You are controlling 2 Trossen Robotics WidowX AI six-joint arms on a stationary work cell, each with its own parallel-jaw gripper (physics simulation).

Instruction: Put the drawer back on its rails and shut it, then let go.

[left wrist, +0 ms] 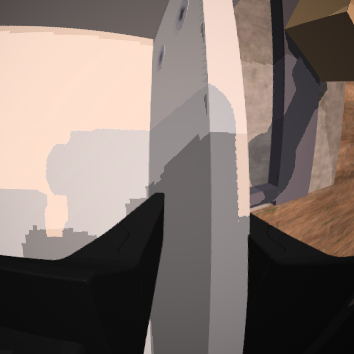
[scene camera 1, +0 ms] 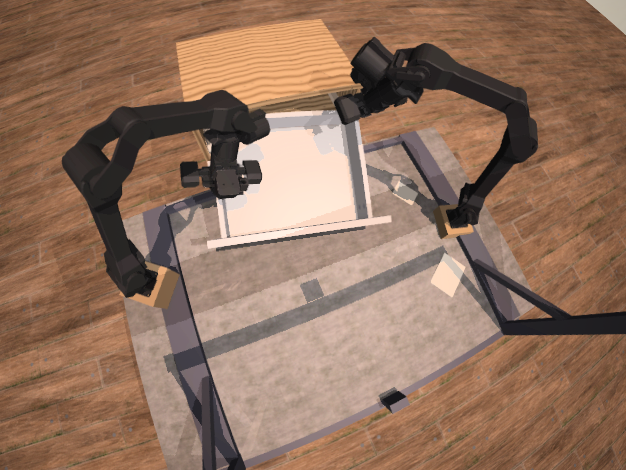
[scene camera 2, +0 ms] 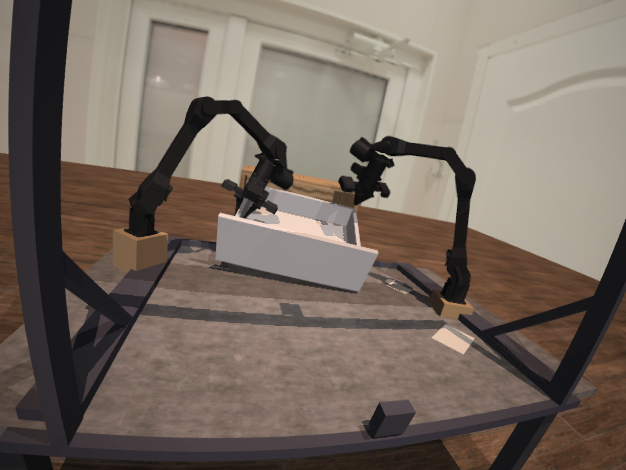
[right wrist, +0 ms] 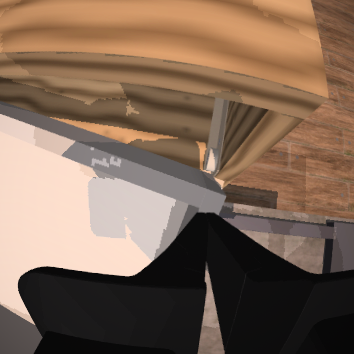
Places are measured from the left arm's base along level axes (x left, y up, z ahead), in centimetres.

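Pixels of known places: left gripper, fingertip midpoint: [left wrist: 185,202]; right gripper, fingertip midpoint: [scene camera 1: 356,110] [scene camera 2: 355,204] [right wrist: 204,220]; left arm's base, origin of the base link: [scene camera 1: 143,281] [scene camera 2: 141,232]; right arm's base, origin of the base link: [scene camera 1: 456,218] [scene camera 2: 452,298].
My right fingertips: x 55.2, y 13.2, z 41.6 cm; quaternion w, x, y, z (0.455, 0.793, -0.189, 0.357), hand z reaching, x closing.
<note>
Ahead of a thing's pixels: the offset from my right fingertips to its middle. "spot": to the spot under its first point. Level surfaces: height alone.
The white drawer {dy -8.9, dx -18.7, dz -12.5 cm} [scene camera 1: 303,172] [scene camera 2: 293,255] [right wrist: 45,195] is outside the wooden cabinet {dy -17.5, dx +6.9, dz -27.7 cm} [scene camera 1: 262,63] [right wrist: 175,30], its back edge close to the opening and its front panel slanting down to the right in scene camera 2. In the right wrist view, its back wall stands at an angle to the opening, and its back corner is near the end of a grey rail {spot: dy -10.3, dx +9.0, dz -4.5 cm} [right wrist: 217,130]. My left gripper [scene camera 2: 242,214] [left wrist: 185,202] is shut on the drawer's left side wall. My right gripper [scene camera 2: 358,202] [right wrist: 204,220] is shut and empty, its tips at the back right corner. The left rail is hidden.
The table {dy -23.3 cm} [scene camera 1: 323,354] [scene camera 2: 283,374] has a dark frame around its edge, and both arms stand on wooden blocks {spot: dy -16.7, dx -55.0, dz -36.6 cm} [scene camera 1: 166,288] {spot: dy -19.1, dx -15.3, dz +35.9 cm} [scene camera 1: 444,222] at its sides. A small dark block {dy -20.2, dx -68.9, dz +28.1 cm} [scene camera 1: 393,399] [scene camera 2: 391,418] is at the front edge. Slanting struts rise at the front corners.
</note>
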